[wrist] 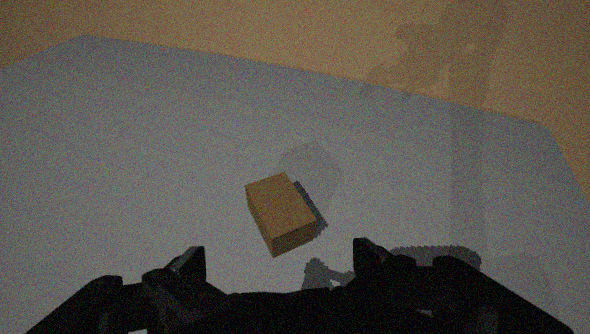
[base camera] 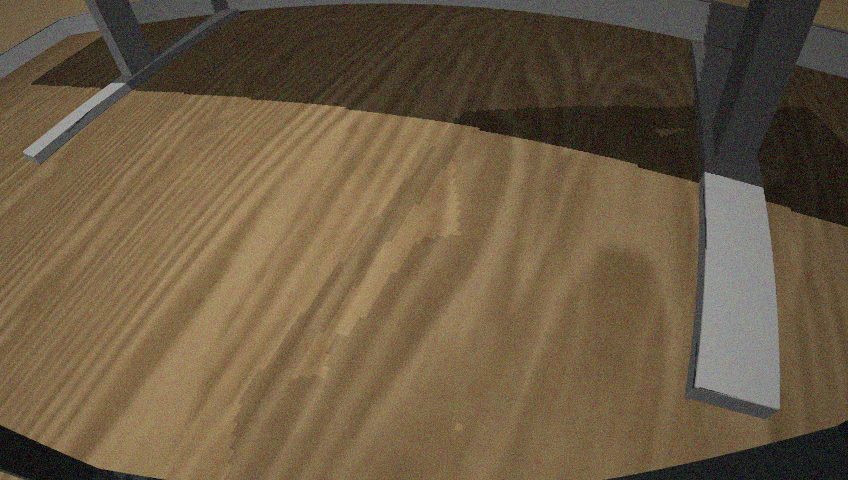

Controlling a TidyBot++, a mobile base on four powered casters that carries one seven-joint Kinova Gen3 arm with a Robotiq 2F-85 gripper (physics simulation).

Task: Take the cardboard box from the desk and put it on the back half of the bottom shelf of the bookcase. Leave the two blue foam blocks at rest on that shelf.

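Frame: origin at the arm's base, x back, y right, z up, level; metres.
Seen in the pictures: gripper, fingertip midpoint: (wrist: 280, 259).
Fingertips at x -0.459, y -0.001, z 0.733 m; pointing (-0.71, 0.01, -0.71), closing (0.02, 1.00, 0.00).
Note:
Offsets run from my fingertips to a thing's top centre. "spot": to the spot under its first point. Level surfaces: height alone.
The cardboard box {dy +0.007, dx -0.139, dz -0.130 m} (wrist: 281, 210) lies on the grey desk top {dz -0.180 m} (wrist: 150, 125) in the wrist view, near the middle, turned at an angle to the gripper. My gripper (wrist: 280, 259) is open, its two black fingertips wide apart at the bottom of the wrist view. The gripper is above the desk, and the box shows between and beyond the fingertips, with no contact seen. The bookcase and the two blue foam blocks do not show in either view.
In the base camera view, a desk foot (base camera: 737, 285) reaches forward at the right, below a dark upright leg {spot: dy +0.368, dx -0.022, dz -0.980 m} (base camera: 773, 77). Another desk foot (base camera: 77, 121) is at the far left. The desk's shadow lies across the wooden floor {dz -1.130 m} (base camera: 357, 267). A grey strip (base camera: 535, 17) runs along the wall behind.

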